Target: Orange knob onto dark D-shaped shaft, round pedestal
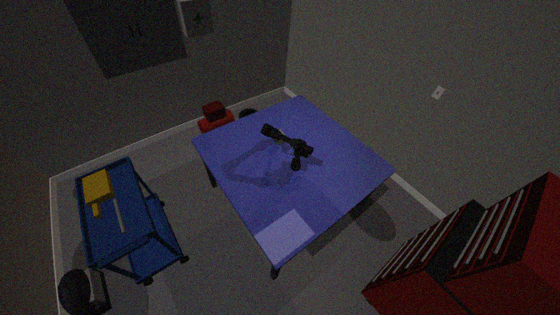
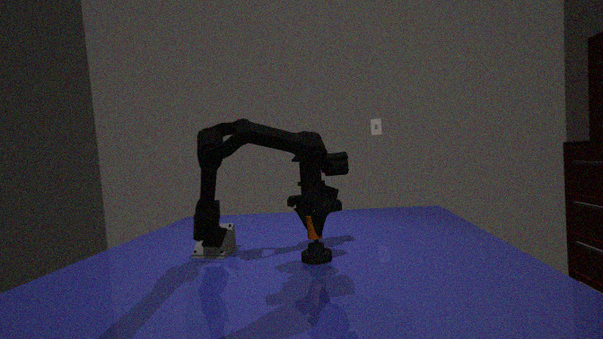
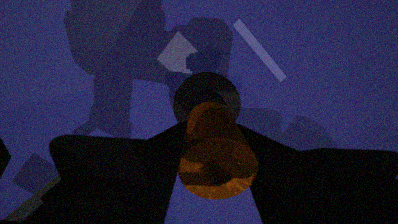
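Right now my gripper tip is 20 mm below the orange knob. Also, from my gripper tip: dark round pedestal 40 mm below.
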